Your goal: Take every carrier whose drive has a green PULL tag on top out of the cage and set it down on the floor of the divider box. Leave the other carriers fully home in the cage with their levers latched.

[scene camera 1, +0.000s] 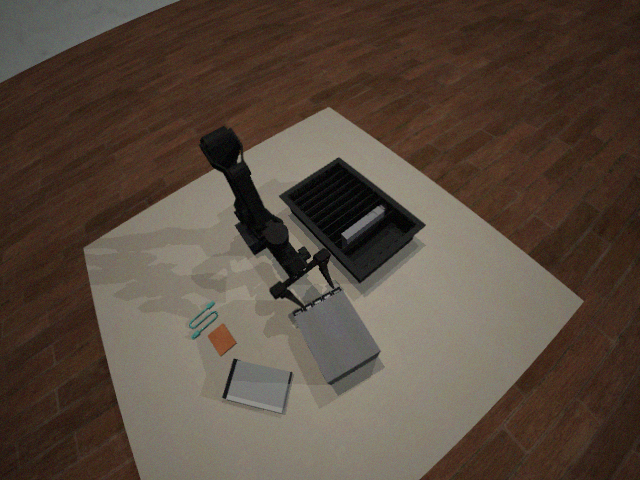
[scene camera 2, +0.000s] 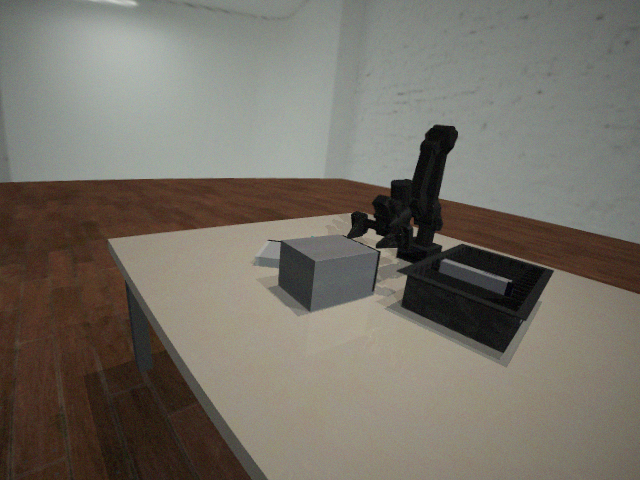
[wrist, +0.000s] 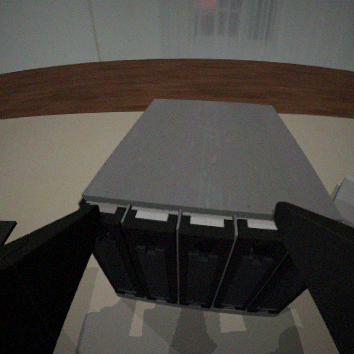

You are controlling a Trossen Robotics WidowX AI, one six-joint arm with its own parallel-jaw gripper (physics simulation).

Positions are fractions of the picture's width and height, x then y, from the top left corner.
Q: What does the grey-white notebook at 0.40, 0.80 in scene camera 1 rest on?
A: The table.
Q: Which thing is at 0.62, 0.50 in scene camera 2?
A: My gripper.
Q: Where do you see a black divider box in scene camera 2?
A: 0.77, 0.66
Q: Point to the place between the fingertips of my gripper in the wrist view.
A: At 0.53, 0.60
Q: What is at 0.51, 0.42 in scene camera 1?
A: A black divider box.
